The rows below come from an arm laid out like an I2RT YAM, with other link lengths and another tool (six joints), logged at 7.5 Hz.
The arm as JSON. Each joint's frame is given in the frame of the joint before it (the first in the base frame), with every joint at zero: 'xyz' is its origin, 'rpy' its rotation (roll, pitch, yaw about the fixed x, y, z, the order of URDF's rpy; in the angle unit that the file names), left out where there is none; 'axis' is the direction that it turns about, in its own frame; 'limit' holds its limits. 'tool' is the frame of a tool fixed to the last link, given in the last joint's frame.
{
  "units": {
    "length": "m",
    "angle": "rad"
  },
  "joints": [
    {
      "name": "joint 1",
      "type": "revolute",
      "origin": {
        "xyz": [
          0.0,
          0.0,
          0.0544
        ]
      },
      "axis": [
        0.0,
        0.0,
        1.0
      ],
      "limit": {
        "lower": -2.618,
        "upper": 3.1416
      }
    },
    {
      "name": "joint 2",
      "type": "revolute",
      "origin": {
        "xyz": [
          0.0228,
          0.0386,
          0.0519
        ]
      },
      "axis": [
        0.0,
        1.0,
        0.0
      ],
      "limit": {
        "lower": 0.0,
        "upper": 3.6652
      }
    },
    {
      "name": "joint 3",
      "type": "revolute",
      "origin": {
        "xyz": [
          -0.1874,
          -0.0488,
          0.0
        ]
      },
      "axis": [
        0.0,
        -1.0,
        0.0
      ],
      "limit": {
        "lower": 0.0,
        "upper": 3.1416
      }
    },
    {
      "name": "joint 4",
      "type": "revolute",
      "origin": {
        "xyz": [
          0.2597,
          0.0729,
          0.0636
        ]
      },
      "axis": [
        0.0,
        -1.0,
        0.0
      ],
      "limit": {
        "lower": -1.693,
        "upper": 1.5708
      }
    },
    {
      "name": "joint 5",
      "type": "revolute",
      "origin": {
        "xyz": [
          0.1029,
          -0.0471,
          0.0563
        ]
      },
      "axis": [
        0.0,
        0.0,
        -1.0
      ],
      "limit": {
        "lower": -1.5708,
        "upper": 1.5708
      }
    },
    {
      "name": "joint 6",
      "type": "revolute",
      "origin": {
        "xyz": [
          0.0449,
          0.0,
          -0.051
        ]
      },
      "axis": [
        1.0,
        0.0,
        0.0
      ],
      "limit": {
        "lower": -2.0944,
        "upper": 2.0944
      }
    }
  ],
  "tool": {
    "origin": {
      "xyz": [
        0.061,
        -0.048,
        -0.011
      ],
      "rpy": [
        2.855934,
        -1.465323,
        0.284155
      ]
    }
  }
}
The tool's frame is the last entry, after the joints.
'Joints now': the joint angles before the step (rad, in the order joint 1, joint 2, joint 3, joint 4, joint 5, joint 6). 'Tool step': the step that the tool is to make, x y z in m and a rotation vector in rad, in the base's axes. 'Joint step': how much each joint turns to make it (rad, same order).
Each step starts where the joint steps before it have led.
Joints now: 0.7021, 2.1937, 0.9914, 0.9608, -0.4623, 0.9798
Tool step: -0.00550, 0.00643, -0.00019, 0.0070, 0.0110, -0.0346
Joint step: 0.0277, 0.0038, -0.0007, 0.0132, 0.0576, 0.0295
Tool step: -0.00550, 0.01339, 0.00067, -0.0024, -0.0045, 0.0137
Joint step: 0.0326, 0.0164, 0.0314, -0.0135, 0.0195, -0.0004
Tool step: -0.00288, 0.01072, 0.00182, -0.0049, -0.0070, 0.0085
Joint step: 0.0240, 0.0108, 0.0307, -0.0201, 0.0170, -0.0050
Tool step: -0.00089, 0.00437, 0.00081, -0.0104, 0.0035, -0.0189
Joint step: 0.0144, -0.0013, 0.0145, -0.0245, 0.0335, 0.0033
